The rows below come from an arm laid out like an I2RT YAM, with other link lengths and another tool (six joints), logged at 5 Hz.
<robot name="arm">
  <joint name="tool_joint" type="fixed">
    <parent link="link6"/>
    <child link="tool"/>
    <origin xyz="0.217 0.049 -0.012" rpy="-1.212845 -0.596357 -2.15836"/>
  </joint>
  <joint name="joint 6" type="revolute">
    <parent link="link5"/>
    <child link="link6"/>
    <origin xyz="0.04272 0 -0.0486" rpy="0 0 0"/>
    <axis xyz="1 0 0"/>
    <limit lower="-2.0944" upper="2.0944"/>
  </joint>
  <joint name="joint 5" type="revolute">
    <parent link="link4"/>
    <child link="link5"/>
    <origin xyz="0.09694 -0.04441 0.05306" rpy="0 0 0"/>
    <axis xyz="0 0 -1"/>
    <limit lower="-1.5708" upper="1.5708"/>
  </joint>
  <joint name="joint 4" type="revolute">
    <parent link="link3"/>
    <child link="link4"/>
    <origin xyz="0.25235 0.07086 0.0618" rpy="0 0 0"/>
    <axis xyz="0 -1 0"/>
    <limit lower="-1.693" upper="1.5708"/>
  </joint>
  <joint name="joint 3" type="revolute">
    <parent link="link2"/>
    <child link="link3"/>
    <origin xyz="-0.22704 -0.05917 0" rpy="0 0 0"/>
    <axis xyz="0 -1 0"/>
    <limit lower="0" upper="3.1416"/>
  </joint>
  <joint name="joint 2" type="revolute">
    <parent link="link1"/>
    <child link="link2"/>
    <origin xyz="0.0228 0.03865 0.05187" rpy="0 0 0"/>
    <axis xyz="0 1 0"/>
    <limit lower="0" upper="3.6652"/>
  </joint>
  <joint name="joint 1" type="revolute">
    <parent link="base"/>
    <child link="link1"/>
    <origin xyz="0 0 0.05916" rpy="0 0 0"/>
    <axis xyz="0 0 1"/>
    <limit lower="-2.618" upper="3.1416"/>
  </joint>
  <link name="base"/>
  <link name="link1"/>
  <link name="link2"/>
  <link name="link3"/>
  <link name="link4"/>
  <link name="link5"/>
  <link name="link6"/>
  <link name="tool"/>
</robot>
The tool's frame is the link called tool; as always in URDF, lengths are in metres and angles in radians.
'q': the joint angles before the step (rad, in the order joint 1, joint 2, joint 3, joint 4, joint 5, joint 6). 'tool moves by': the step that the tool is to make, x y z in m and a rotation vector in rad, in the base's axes. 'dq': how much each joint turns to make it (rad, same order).
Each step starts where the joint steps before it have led.
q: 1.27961, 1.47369, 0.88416, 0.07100, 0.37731, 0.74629
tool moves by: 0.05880, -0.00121, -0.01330, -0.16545, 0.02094, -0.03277
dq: -0.12365, 0.16484, 0.29573, -0.26388, -0.05476, -0.08649
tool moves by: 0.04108, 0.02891, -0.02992, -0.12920, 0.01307, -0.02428
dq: -0.03371, 0.30098, 0.36912, -0.17778, 0.02024, -0.04037
